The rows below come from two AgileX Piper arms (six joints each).
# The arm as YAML. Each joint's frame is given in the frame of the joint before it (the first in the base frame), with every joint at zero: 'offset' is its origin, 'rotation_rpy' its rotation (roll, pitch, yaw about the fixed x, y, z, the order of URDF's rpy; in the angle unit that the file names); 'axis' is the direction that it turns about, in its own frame. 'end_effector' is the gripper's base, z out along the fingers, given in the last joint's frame.
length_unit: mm
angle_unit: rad
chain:
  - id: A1
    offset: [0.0, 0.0, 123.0]
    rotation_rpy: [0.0, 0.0, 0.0]
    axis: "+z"
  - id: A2
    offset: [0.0, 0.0, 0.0]
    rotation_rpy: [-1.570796, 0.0, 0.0]
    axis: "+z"
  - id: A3
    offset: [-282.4, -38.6, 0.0]
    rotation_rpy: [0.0, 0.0, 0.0]
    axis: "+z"
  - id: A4
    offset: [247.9, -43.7, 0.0]
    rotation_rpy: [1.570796, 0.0, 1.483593]
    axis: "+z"
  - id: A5
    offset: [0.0, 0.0, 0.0]
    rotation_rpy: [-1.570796, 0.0, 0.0]
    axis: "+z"
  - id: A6
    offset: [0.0, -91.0, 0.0]
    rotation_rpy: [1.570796, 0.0, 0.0]
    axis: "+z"
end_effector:
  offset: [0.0, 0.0, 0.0]
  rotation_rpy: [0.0, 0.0, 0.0]
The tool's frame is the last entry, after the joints.
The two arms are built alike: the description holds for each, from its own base.
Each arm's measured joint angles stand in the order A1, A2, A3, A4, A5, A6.
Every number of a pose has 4 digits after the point. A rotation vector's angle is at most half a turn.
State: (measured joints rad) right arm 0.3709 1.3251 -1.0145 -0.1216 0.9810 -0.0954; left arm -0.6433 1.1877 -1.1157 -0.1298 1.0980 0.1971
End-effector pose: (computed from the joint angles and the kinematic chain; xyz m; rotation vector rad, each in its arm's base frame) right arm 0.2371 0.0824 0.2877 -0.7038 2.6713 -0.0853; left arm 0.1724 -0.1423 0.3454 1.0548 2.4603 -0.3177
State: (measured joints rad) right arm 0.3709 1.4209 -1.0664 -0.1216 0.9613 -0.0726; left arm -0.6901 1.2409 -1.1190 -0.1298 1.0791 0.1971
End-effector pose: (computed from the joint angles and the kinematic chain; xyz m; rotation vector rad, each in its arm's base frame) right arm 0.2590 0.0910 0.2777 -0.6838 2.7008 -0.0825; left arm 0.1758 -0.1586 0.3349 1.1211 2.4690 -0.3233
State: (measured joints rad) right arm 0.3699 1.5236 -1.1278 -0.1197 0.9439 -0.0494; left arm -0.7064 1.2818 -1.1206 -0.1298 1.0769 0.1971
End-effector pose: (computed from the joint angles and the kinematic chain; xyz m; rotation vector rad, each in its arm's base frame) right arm 0.2824 0.1001 0.2657 -0.6597 2.7311 -0.0783; left arm 0.1799 -0.1672 0.3256 1.1542 2.4961 -0.3173
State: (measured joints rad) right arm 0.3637 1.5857 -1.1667 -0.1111 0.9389 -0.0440; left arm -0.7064 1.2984 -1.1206 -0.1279 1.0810 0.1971
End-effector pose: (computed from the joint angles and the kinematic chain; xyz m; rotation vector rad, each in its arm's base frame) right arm 0.2964 0.1041 0.2574 -0.6447 2.7546 -0.0711; left arm 0.1823 -0.1690 0.3213 1.1626 2.5147 -0.3090
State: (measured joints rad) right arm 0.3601 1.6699 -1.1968 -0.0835 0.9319 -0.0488; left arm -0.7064 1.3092 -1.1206 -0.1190 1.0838 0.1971
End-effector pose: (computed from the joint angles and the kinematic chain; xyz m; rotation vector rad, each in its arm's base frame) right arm 0.3108 0.1105 0.2383 -0.6428 2.8075 -0.0476; left arm 0.1842 -0.1697 0.3185 1.1706 2.5248 -0.2933
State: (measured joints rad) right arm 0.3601 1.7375 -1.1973 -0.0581 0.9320 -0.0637; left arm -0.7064 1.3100 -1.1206 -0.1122 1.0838 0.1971
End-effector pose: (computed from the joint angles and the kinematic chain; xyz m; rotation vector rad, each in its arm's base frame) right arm 0.3168 0.1147 0.2157 -0.6641 2.8747 -0.0322; left arm 0.1846 -0.1694 0.3182 1.1731 2.5236 -0.2840
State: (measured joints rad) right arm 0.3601 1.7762 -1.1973 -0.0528 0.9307 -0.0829; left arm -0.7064 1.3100 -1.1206 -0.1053 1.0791 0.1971
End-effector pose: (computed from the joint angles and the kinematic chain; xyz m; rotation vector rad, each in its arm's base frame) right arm 0.3198 0.1163 0.2026 -0.6978 2.9057 -0.0355; left arm 0.1853 -0.1692 0.3183 1.1730 2.5176 -0.2760
